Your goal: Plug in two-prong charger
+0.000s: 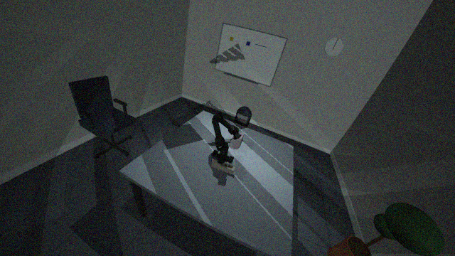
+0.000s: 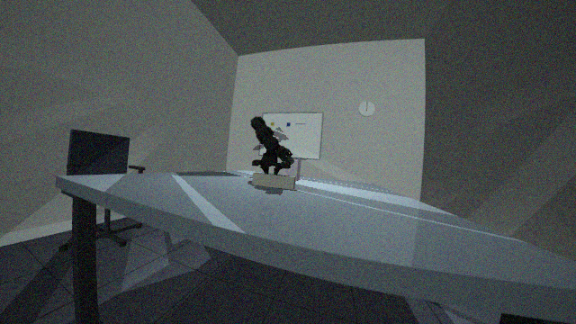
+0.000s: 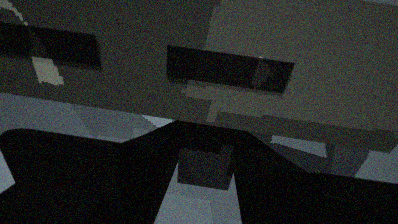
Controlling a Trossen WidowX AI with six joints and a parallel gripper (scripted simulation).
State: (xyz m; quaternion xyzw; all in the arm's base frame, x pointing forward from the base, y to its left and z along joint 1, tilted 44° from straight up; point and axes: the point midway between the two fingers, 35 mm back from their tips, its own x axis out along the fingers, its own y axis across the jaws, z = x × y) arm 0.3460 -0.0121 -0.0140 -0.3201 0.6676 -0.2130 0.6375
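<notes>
Right now the black two-prong charger is 2 cm ahead of my gripper tip and 1 cm above it.
</notes>
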